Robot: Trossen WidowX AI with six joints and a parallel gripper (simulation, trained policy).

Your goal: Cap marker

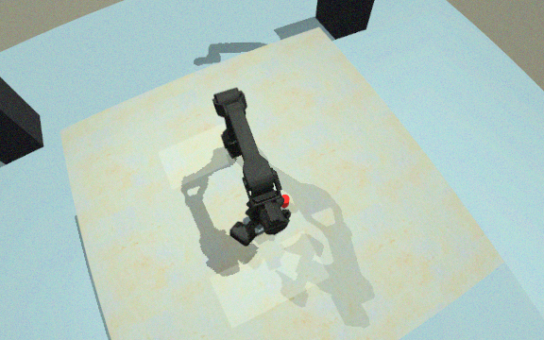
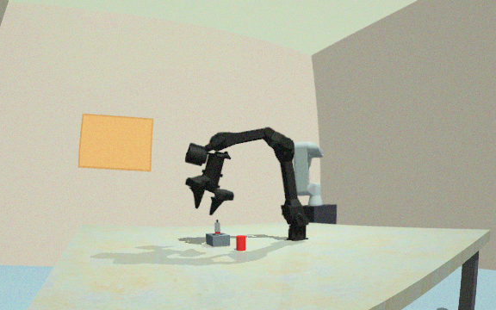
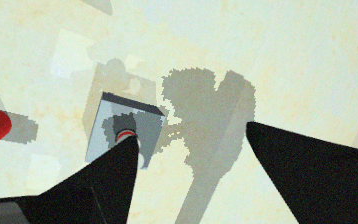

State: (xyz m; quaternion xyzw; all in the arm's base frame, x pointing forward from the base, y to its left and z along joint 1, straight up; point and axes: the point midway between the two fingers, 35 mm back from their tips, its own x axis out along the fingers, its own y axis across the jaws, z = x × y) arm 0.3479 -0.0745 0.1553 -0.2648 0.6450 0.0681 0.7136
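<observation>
Now: gripper tip 70 mm past the red cap, 140 mm to the right of it and 100 mm above it. The rest, counted from my gripper tip: white marker 40 mm behind, 20 mm to the left, 50 mm below; grey holder block 40 mm behind, 20 mm to the left, 100 mm below.
</observation>
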